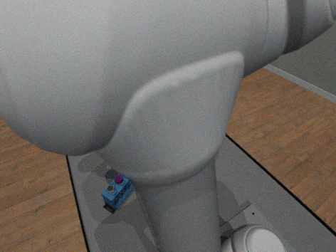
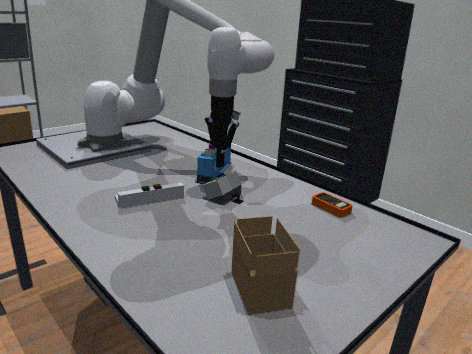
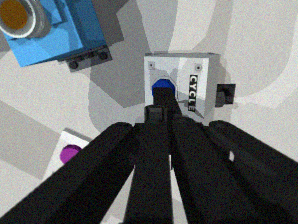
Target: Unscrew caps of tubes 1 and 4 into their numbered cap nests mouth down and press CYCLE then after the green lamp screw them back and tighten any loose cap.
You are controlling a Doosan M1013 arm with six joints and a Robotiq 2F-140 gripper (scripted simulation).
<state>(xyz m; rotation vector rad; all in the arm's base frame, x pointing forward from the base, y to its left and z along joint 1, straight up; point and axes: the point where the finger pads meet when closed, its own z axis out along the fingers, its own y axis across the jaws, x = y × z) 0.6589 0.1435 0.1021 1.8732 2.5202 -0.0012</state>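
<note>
My gripper is now 7 cm above the blue cycle key. The rest, counted from my hand: grey key housing: 8 cm below, 3 cm ahead, 2 cm to the right; green ready key: 7 cm below, 4 cm to the right, 2 cm ahead; purple cap: 15 cm to the right, 12 cm below, 9 cm behind.
</note>
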